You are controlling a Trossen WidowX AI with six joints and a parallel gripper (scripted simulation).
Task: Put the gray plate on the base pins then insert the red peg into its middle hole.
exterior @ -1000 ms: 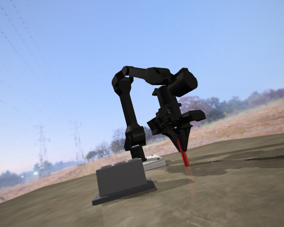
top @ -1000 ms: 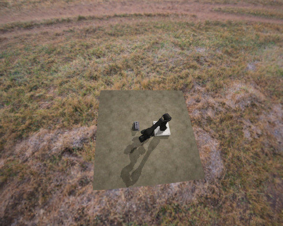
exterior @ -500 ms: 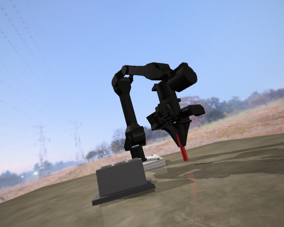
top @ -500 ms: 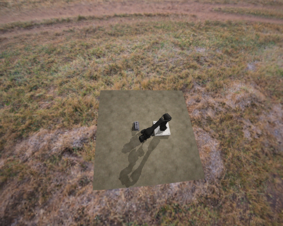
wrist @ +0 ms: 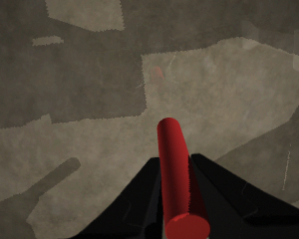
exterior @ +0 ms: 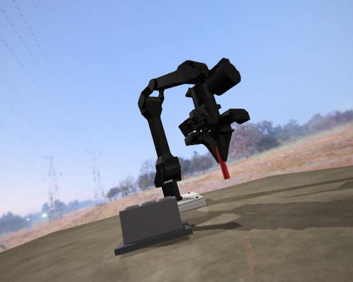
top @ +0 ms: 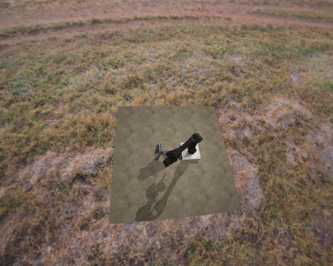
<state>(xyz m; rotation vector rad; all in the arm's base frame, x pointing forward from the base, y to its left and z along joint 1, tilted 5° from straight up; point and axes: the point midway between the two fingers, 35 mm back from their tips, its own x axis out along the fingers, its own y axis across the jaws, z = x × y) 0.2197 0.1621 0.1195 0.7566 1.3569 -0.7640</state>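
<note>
Now: gripper tip 17 cm to the left of the gray plate, 12 cm short of it and 6 cm above it. Also, from my gripper tip: dark gray base (17 cm to the right, 12 cm ahead, 10 cm below); red peg (right at my gripper tip).
</note>
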